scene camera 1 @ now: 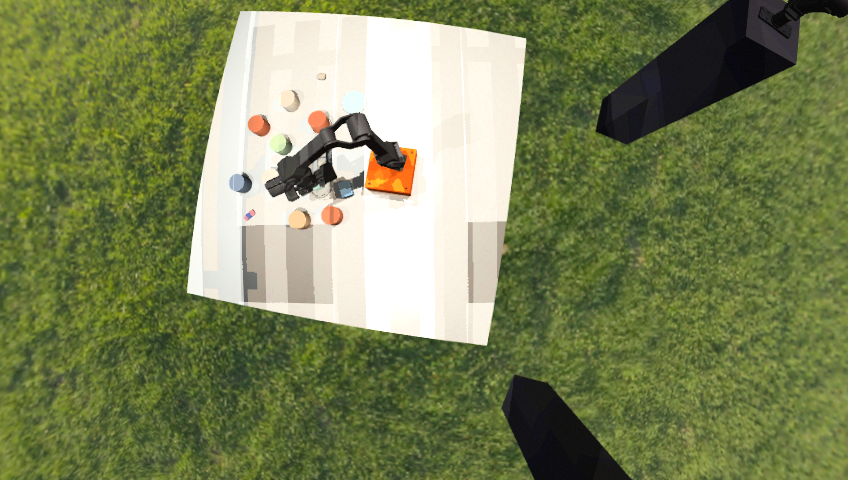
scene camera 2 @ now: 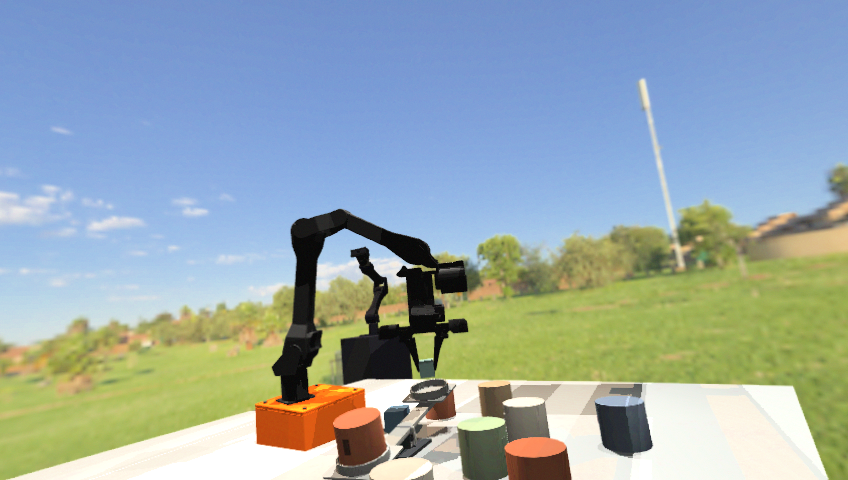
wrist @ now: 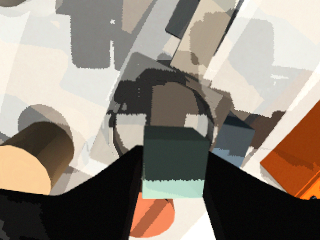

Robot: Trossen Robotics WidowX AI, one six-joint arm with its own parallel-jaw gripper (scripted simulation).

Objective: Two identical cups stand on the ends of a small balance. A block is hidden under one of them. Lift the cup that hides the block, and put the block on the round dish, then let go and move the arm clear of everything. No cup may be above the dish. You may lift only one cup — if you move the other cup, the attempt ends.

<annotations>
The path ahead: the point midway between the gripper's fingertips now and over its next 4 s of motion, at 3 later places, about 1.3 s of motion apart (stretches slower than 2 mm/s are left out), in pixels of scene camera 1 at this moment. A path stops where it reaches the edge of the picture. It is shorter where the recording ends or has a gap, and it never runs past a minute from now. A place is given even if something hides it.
My gripper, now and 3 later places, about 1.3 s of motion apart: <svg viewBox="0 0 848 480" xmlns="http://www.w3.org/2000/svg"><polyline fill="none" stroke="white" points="317,185 311,138 350,96 350,94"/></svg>
</annotations>
